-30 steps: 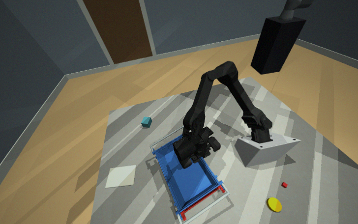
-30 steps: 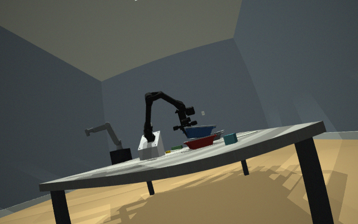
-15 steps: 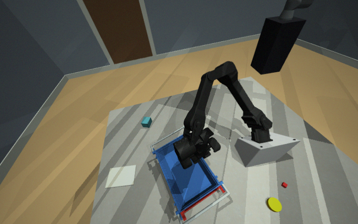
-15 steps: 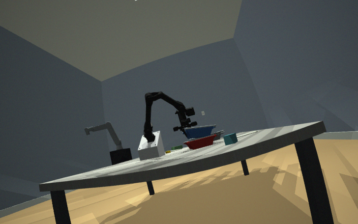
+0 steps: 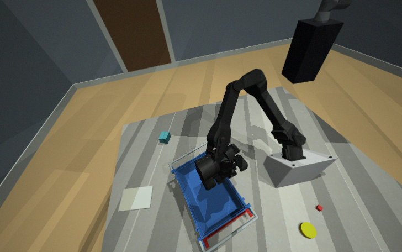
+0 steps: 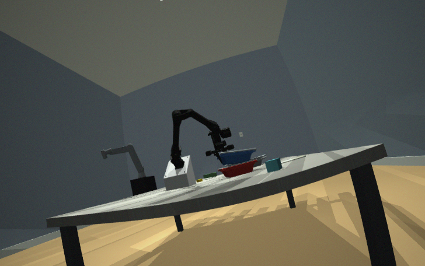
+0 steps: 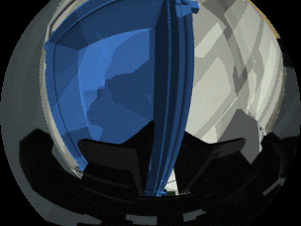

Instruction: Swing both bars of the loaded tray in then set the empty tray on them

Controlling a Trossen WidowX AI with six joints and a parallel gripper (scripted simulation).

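My gripper tip is 8 cm short of the blue tray, 3 cm to the right of it and 2 cm below it. From my gripper tip the other things lie so: yellow disc (27 cm behind, 22 cm to the left, 9 cm below); green block (28 cm behind, 55 cm to the left, 7 cm below); teal cube (28 cm ahead, 36 cm to the right, 7 cm below).
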